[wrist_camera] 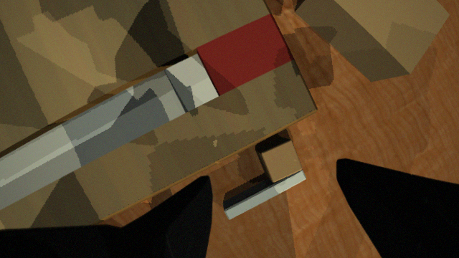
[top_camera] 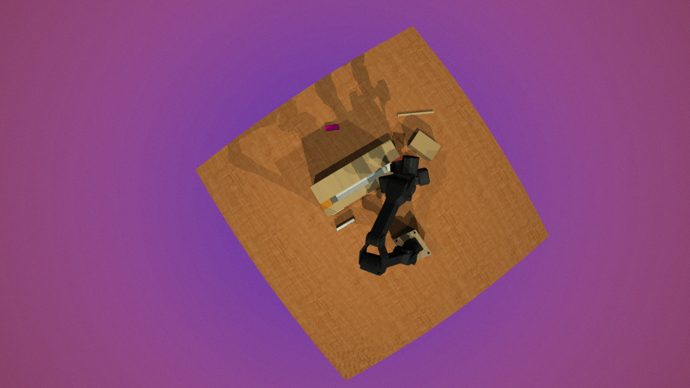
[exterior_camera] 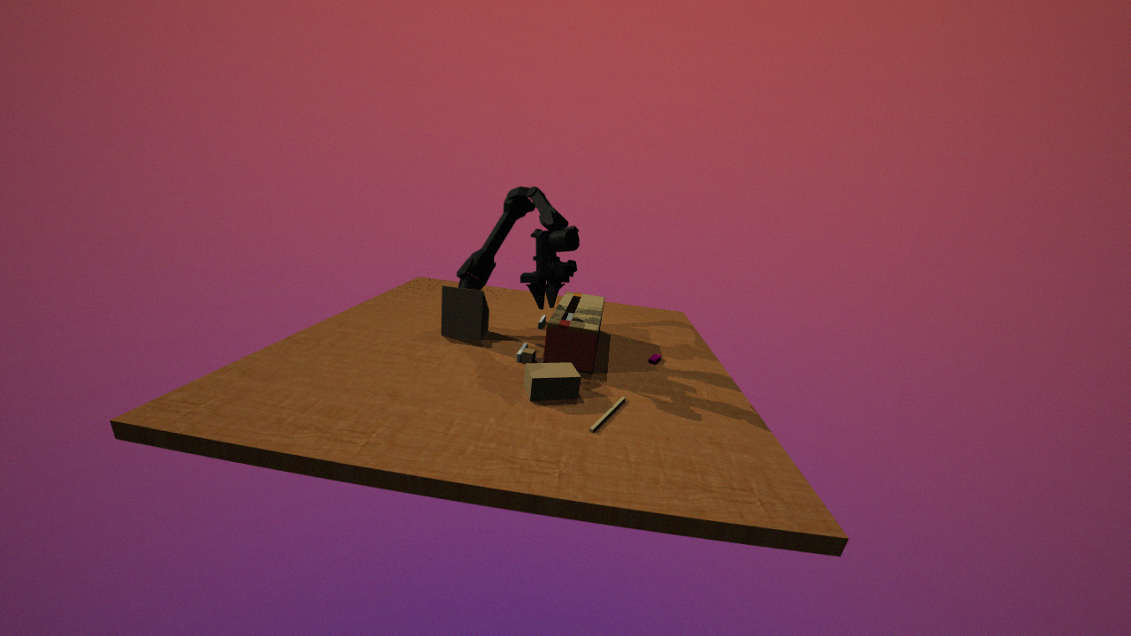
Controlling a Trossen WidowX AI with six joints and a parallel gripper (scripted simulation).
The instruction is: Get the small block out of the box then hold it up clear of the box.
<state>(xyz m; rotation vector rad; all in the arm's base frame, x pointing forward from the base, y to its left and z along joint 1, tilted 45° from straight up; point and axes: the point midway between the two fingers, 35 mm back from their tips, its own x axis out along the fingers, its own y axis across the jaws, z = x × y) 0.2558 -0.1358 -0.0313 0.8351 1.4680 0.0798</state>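
My gripper tip is now 140 mm above the brownish block, 40 mm past it and 30 mm to the left of it. Also, from my gripper tip: box: 150 mm to the left, 90 mm below, 60 mm ahead.
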